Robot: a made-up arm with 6 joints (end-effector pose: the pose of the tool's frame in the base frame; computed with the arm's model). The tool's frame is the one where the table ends.
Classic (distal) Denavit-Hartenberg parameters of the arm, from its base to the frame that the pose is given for. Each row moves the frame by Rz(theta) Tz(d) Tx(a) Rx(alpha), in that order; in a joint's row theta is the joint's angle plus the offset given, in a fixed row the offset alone. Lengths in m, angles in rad.
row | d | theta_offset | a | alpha
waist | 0.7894 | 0 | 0.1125 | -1.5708
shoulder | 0 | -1.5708 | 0.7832 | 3.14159
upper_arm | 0 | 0 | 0.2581 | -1.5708
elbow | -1.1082 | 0 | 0 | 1.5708
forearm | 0 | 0 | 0 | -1.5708
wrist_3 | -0.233 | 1.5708 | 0 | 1.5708
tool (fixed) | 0 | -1.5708 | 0 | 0
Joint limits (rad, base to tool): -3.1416..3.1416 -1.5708..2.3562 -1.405..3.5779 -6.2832..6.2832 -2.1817..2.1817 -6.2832..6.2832
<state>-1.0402 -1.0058 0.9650 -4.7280 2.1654 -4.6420</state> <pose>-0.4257 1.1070 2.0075 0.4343 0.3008 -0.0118 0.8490</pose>
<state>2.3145 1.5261 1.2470 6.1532 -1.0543 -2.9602</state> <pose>-1.4320 1.5179 0.5424 0.2425 0.7524 -0.2359 0.5652</pose>
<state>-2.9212 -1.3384 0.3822 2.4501 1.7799 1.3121</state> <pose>0.8997 0.0526 2.0054 0.3574 -0.6731 -0.5979 0.2486</pose>
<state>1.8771 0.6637 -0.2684 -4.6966 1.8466 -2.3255</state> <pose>-0.6426 1.2884 0.7193 0.1086 -0.7325 -0.6291 0.2363</pose>
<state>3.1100 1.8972 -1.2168 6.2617 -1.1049 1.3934</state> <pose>0.3564 -0.0157 0.4548 0.6588 -0.3440 0.3811 0.5499</pose>
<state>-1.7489 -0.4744 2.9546 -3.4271 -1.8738 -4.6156</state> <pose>0.1346 1.1013 0.7395 0.5416 -0.2144 -0.7967 0.1615</pose>
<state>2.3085 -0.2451 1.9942 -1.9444 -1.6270 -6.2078</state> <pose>0.5295 -0.9046 2.1960 -0.0552 0.3666 -0.7906 0.4873</pose>
